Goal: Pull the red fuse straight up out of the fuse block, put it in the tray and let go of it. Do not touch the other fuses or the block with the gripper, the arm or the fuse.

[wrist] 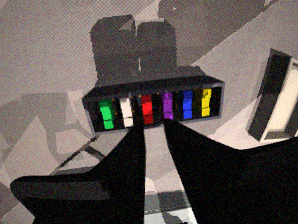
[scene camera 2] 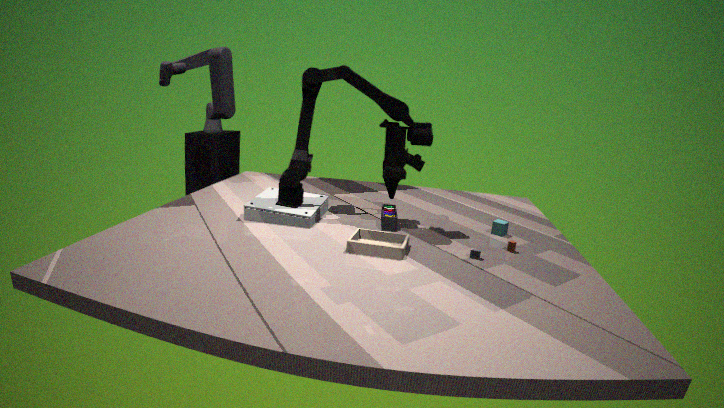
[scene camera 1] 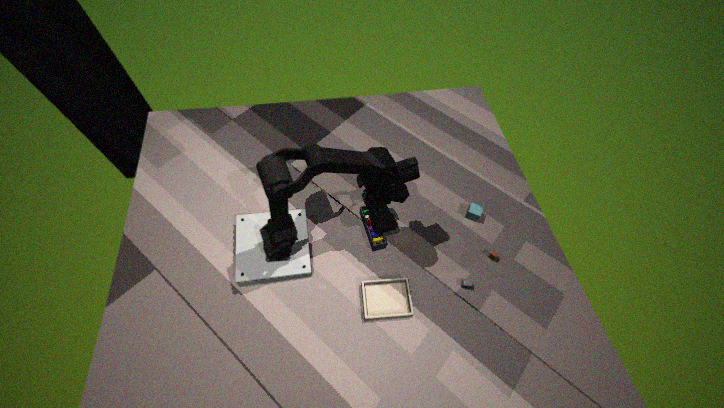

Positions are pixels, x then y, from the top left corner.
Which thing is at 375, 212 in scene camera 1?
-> My gripper.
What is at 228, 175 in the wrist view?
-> My gripper.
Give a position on a beige tray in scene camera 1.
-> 383, 299
